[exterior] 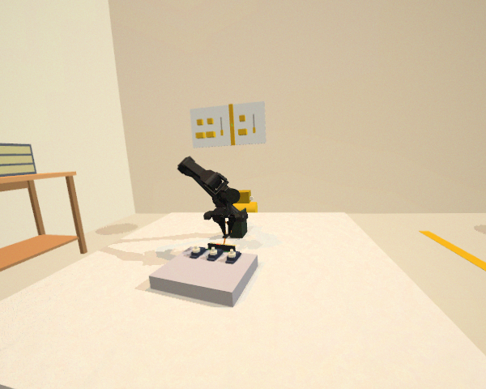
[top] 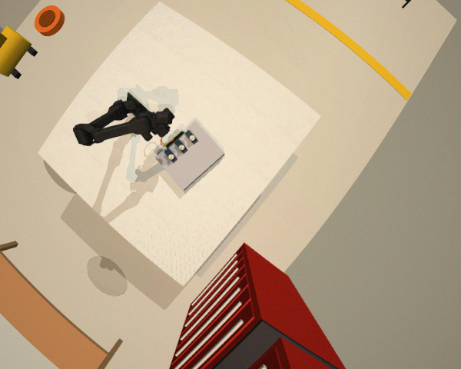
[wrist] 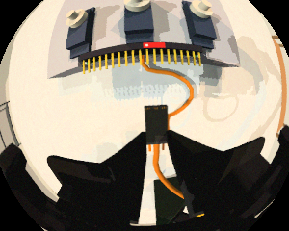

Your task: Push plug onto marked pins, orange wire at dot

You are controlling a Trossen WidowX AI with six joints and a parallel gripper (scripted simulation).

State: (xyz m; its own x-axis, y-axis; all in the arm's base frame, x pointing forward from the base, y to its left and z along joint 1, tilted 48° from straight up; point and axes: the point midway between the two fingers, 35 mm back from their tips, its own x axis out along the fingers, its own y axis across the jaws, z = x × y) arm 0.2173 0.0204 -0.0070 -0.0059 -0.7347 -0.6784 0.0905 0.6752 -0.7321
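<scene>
The red band lies 8 cm ahead of my gripper tip, 1 cm to the right of it and 1 cm below it. From my gripper tip the other things lie so: holder (24 cm ahead, 6 cm below, 1 cm to the right).
</scene>
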